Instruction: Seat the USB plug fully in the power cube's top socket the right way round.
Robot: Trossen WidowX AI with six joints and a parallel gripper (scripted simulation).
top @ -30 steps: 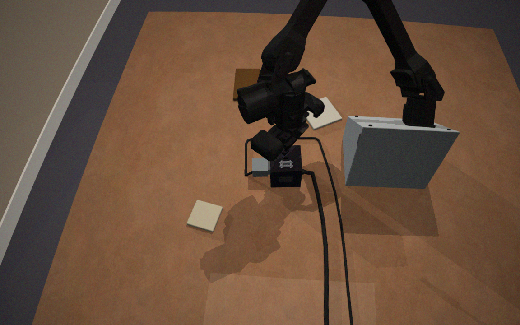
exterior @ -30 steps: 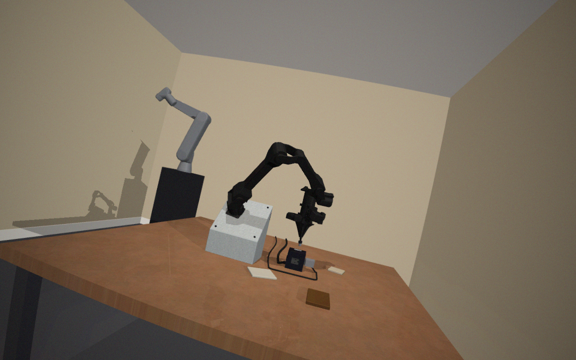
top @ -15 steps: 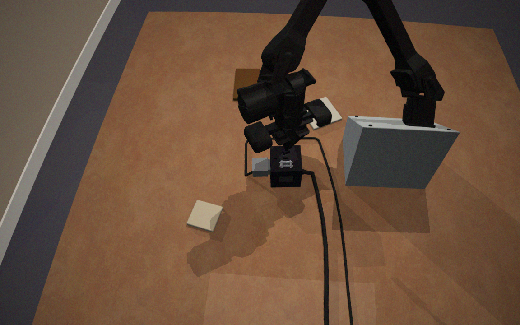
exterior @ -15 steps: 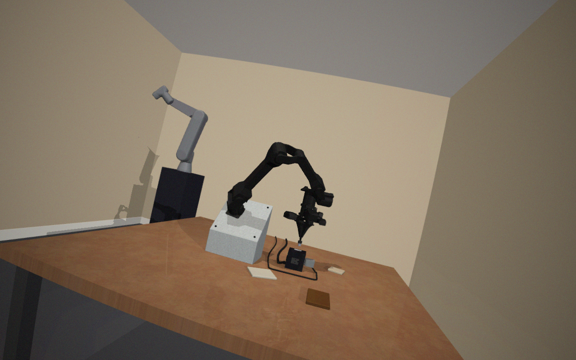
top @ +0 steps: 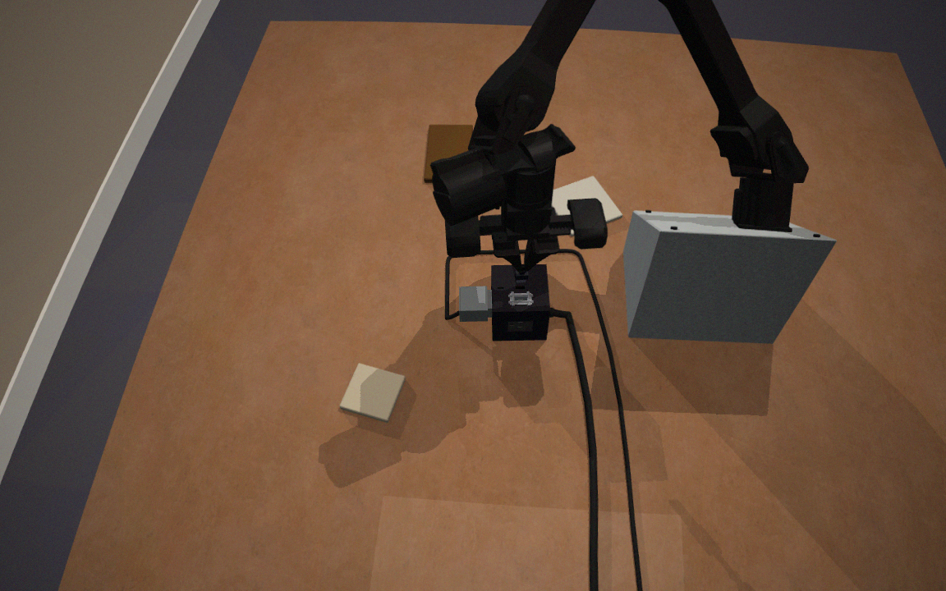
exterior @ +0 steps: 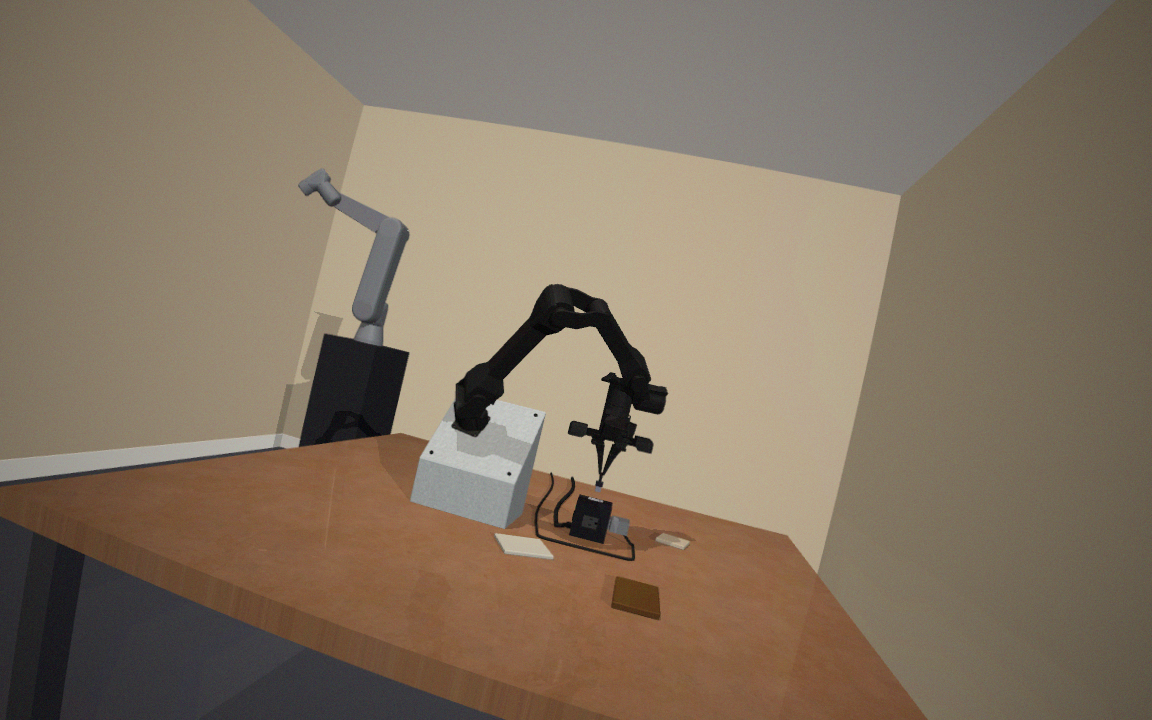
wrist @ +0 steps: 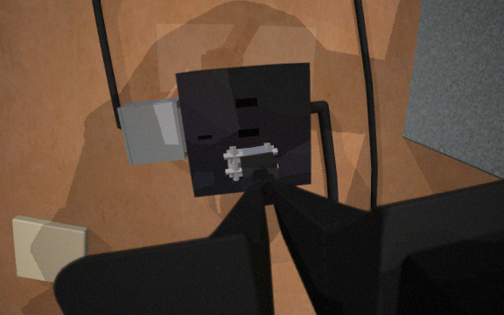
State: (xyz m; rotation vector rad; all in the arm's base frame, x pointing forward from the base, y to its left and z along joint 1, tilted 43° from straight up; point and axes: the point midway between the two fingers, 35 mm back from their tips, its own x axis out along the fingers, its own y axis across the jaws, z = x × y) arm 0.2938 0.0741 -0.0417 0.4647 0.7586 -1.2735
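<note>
Now: gripper tip 20 mm above the dark USB plug. Also, from my gripper tip: brown tile: 160 mm ahead, 310 mm to the right, 130 mm below; then light grey socket frame: 10 mm to the left, 70 mm below.
</note>
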